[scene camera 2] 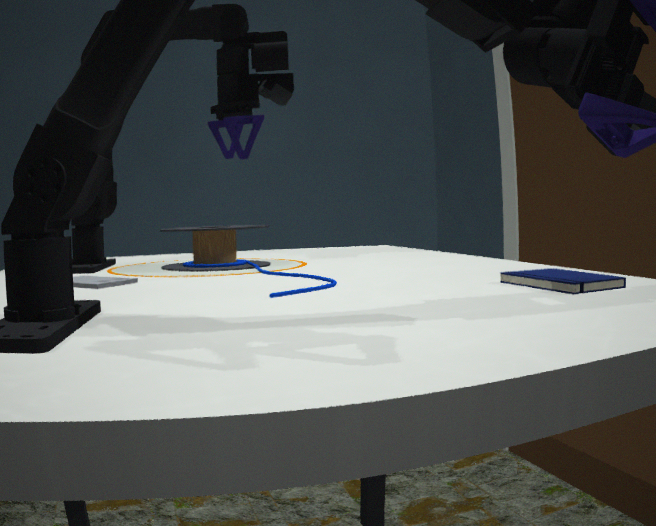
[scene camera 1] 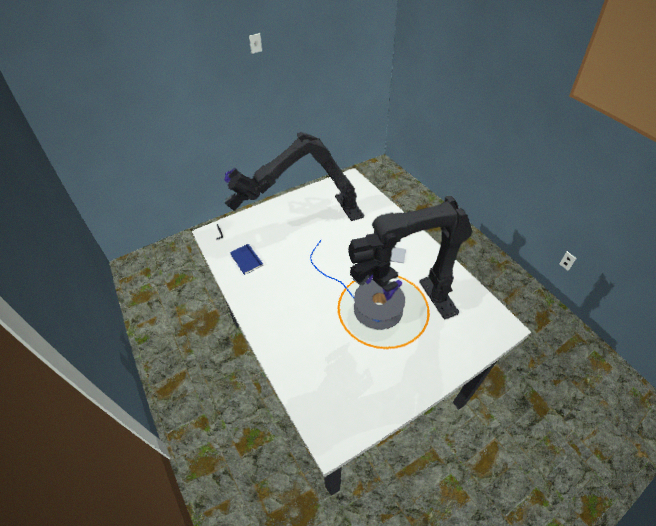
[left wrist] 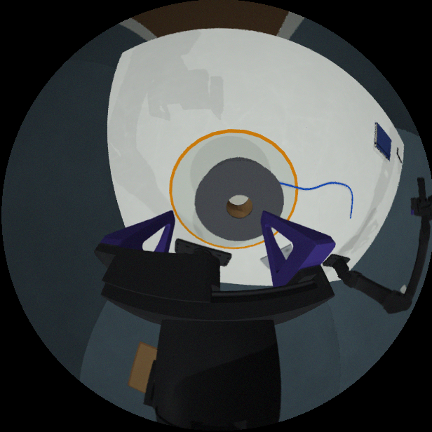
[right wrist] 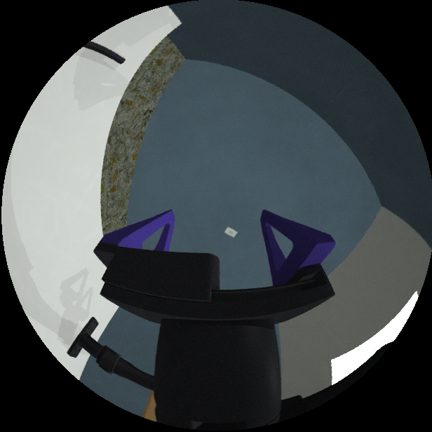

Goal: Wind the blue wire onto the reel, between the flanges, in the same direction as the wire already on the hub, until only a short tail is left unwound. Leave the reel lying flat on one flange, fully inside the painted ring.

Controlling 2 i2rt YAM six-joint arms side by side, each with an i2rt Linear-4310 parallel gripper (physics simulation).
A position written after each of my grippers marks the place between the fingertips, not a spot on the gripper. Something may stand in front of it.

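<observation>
You'd find my left gripper at (scene camera 2: 236, 158) and also at (left wrist: 217, 215). My right gripper is at (right wrist: 217, 214). As for the reel, it's at (scene camera 2: 213, 244), at (scene camera 1: 388, 314) and at (left wrist: 233, 176), but in the right wrist view the reel is out of frame.
</observation>
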